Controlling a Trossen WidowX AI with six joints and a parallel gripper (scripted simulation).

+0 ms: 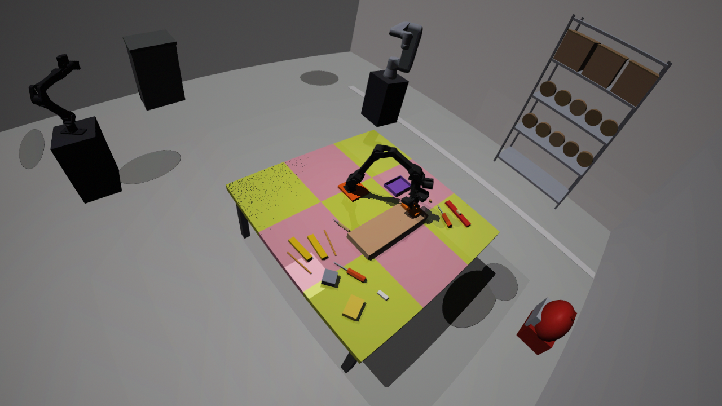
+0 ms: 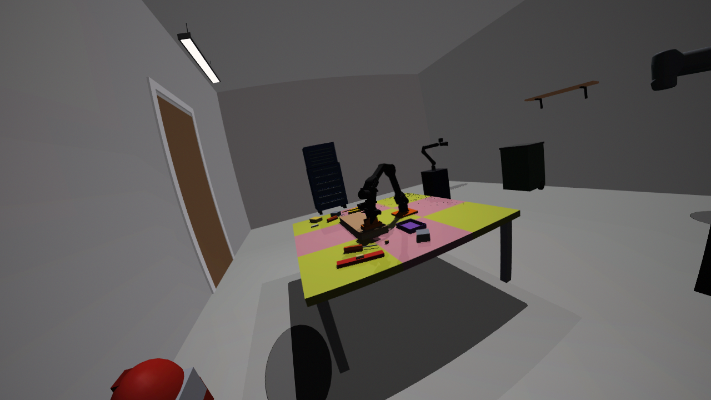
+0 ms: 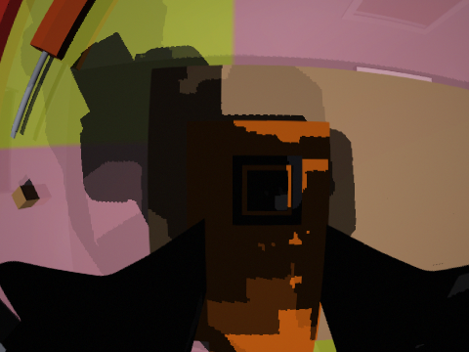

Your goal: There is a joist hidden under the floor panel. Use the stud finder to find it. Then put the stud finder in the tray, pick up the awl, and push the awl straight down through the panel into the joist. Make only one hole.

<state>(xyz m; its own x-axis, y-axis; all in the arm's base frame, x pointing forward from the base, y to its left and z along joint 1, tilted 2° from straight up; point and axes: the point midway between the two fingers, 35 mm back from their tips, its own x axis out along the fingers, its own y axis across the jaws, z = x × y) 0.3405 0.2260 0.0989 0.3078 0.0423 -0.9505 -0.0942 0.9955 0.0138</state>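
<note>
Now: the purple tray 23 cm behind my gripper tip, 10 cm to the left of it and 5 cm below it. Also, from my gripper tip: red level 31 cm to the left, 16 cm ahead, 5 cm below; then small brown cube 21 cm to the left, 6 cm below, 2 cm behind; then orange stud finder 2 cm above.
</note>
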